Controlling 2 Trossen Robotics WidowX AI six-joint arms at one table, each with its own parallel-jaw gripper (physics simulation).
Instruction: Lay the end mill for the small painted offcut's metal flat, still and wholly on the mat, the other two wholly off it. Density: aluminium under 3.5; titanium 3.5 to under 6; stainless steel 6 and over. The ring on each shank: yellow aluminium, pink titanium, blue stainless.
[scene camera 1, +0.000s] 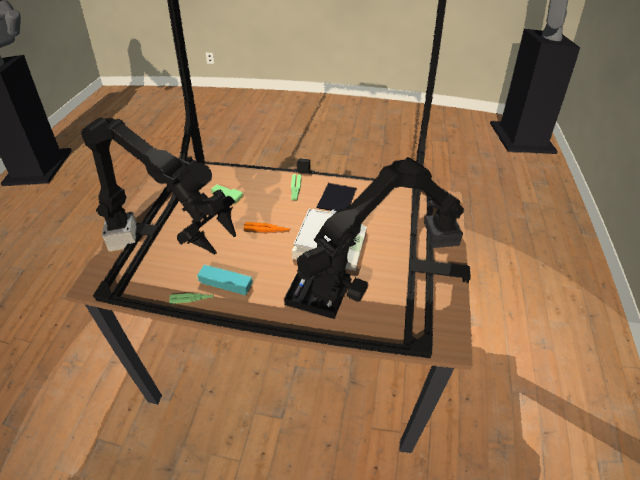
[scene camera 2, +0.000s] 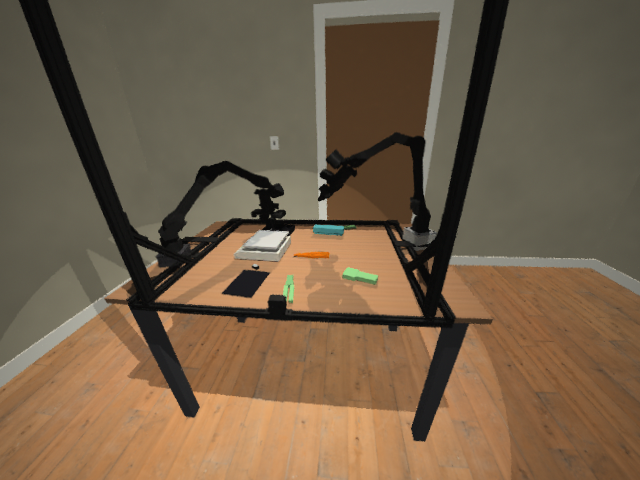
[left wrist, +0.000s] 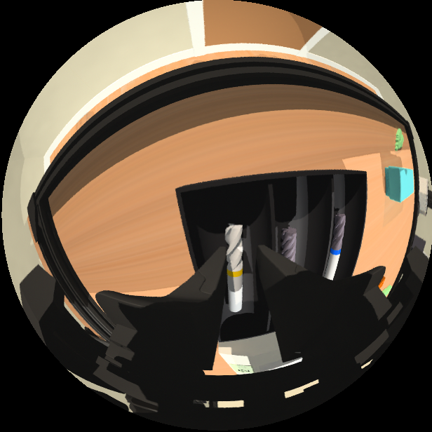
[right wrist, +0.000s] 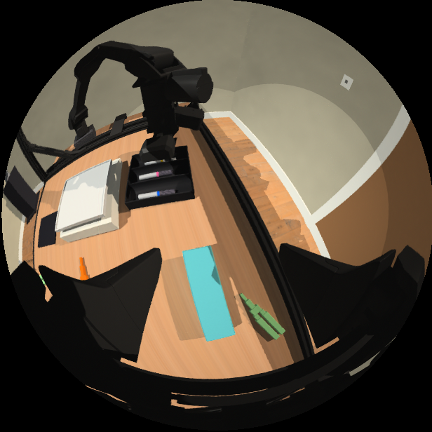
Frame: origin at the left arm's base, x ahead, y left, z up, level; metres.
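Seen in the pictures: left gripper, fingertip midpoint: (scene camera 2: 271, 228); right gripper, fingertip midpoint: (scene camera 1: 225, 244) (scene camera 2: 321, 198); left arm's base, origin of the base link: (scene camera 1: 444, 224) (scene camera 2: 173, 249); right arm's base, origin of the base link: (scene camera 1: 117, 223) (scene camera 2: 420, 229).
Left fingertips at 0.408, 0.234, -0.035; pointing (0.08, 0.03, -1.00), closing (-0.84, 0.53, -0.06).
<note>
Offsets run from my left fingertips to a thing's top centre, as dx, dy, dz. "*": to the spot under its first point. Level surfaces: height alone.
The yellow-ringed end mill (left wrist: 234, 287) lies in its slot of the black tray (left wrist: 270, 176) (right wrist: 165, 201). The end mill with the pink ring (left wrist: 288, 242) (right wrist: 157, 174) and the blue-ringed one (left wrist: 335, 252) (right wrist: 156, 194) lie in the other slots. My left gripper (left wrist: 241, 251) is low over the tray, partly open, its fingers either side of the yellow-ringed mill without gripping it. My right gripper (scene camera 1: 225, 244) (right wrist: 221, 253) is wide open and empty above the table. The dark mat @[dz -0.015] (scene camera 1: 337, 196) (scene camera 2: 246, 283) bears no end mill. A small pale piece @[-0.064, -0.378, -0.004] (scene camera 2: 255, 266), perhaps the offcut, lies beside it.
A white scale-like device @[* -0.017, -0.257, +0.044] (scene camera 2: 266, 240) (right wrist: 85, 195) stands between tray and mat. A teal block @[+0.297, -0.103, +0.019] (scene camera 1: 224, 280) (right wrist: 209, 295) and a green clamp-like object @[+0.398, -0.056, -0.008] (scene camera 1: 190, 297) lie near the table edge. An orange tool @[+0.168, -0.332, -0.006] (scene camera 1: 266, 227) and two light green objects @[+0.313, -0.535, +0.000] (scene camera 1: 226, 193) @[+0.057, -0.543, -0.005] (scene camera 1: 295, 187) lie farther back.
</note>
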